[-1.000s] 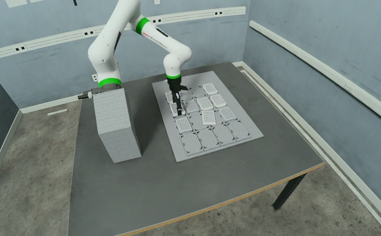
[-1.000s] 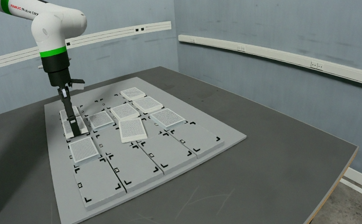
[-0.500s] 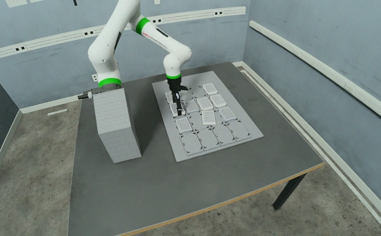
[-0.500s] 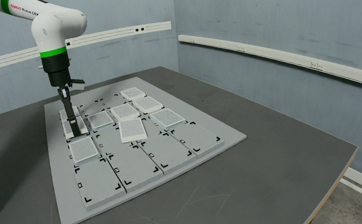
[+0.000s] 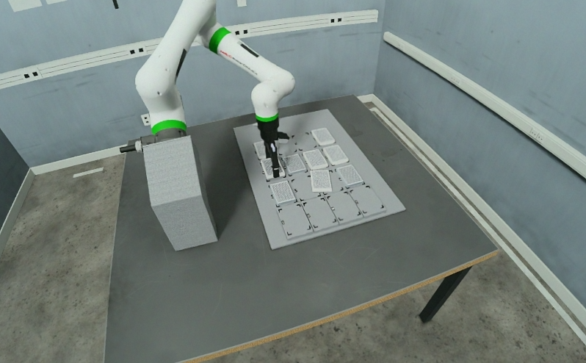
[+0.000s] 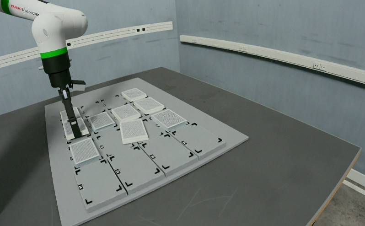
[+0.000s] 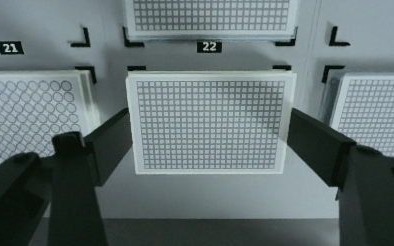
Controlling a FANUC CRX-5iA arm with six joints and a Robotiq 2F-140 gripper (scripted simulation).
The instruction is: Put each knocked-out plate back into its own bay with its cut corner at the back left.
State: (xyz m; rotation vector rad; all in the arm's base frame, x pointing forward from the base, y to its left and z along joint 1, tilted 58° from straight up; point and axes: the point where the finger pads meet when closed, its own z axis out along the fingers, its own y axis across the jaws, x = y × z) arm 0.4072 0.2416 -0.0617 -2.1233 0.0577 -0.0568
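Now: hand 60 mm short of the label 22 and 30 mm above it. From my hand the other things lie so: bay label: 270 mm ahead, 170 mm to the right, 30 mm below; 384-well plate: 160 mm to the right, 20 mm below.
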